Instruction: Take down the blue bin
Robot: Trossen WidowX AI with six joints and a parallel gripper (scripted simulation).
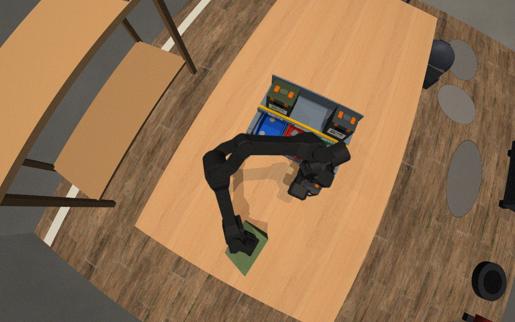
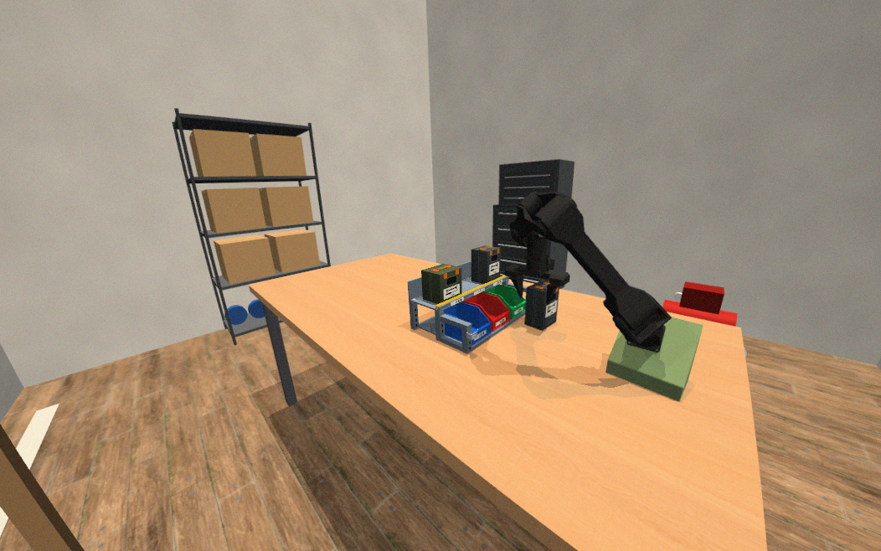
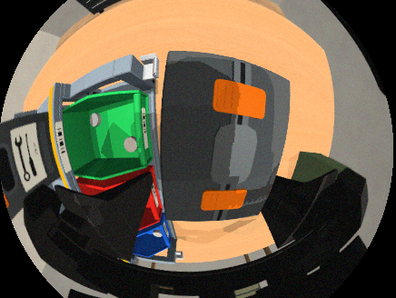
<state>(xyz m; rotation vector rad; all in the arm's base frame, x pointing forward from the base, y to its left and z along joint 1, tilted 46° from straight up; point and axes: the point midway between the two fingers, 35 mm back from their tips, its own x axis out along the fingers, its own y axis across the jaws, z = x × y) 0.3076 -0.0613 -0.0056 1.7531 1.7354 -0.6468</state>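
Now: hand 130 mm short of the blue open bin, 190 mm to the right of it and 80 mm above it. The rest, counted from my hand: olive case 210 mm ahead, 200 mm to the left, 30 mm above; red bin 130 mm ahead, 80 mm to the left, 80 mm below; green bin 140 mm ahead, 30 mm to the right, 80 mm below.
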